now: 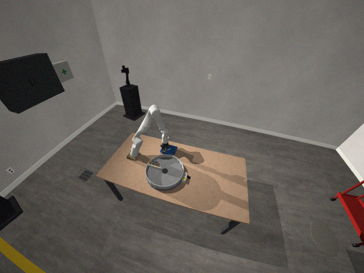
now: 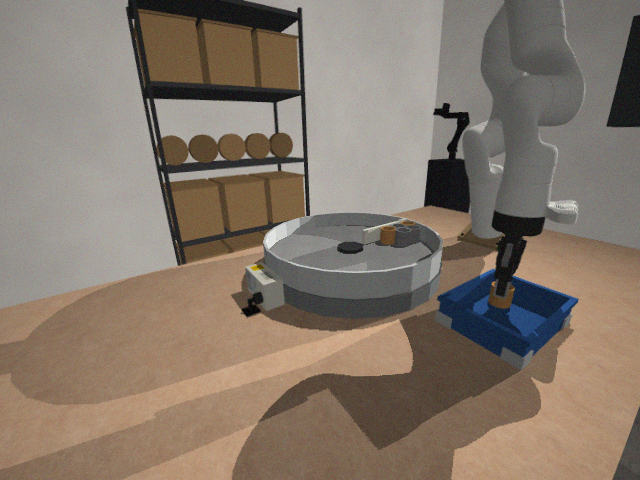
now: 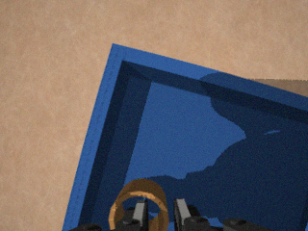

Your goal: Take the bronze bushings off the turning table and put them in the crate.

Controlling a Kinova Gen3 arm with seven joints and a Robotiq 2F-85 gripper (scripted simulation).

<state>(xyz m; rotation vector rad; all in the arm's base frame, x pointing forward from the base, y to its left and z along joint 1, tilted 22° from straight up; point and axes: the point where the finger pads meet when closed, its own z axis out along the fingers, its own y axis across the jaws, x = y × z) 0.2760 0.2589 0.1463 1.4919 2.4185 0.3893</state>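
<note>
My gripper is now 3 cm short of the blue crate, 3 cm to the right of it and 3 cm above it. Round my hand: grey turning table 18 cm ahead, 28 cm to the right.
</note>
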